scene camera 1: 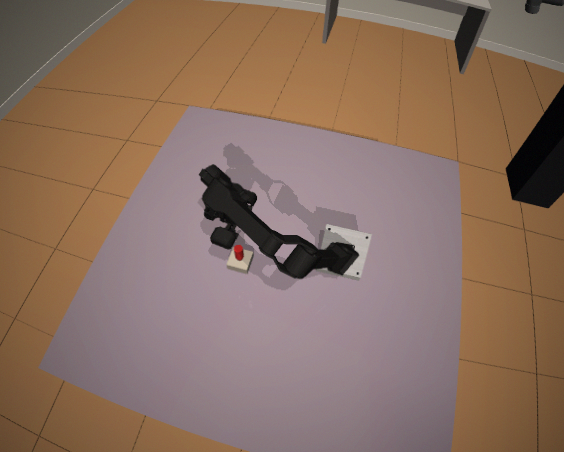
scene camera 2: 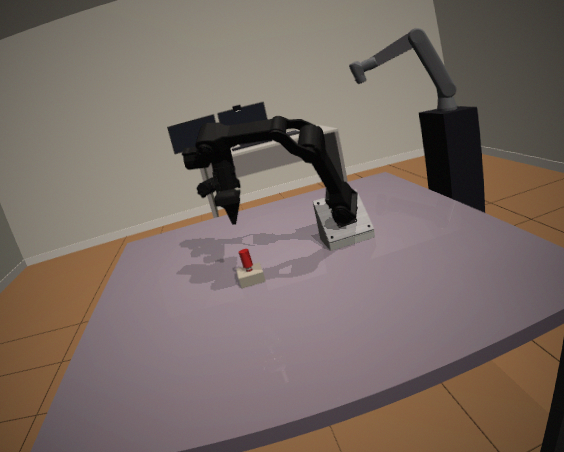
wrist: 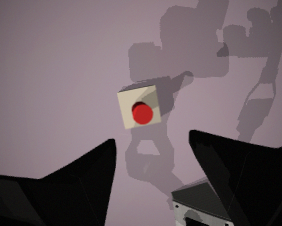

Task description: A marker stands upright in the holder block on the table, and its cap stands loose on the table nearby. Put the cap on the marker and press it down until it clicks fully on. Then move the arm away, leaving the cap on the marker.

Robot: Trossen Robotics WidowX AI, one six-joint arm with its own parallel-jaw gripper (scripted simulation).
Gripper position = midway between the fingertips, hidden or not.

My gripper (scene camera 2: 234,221) is open and holds nothing.
My gripper shows as well in scene camera 1 (scene camera 1: 235,232) and in the wrist view (wrist: 153,140).
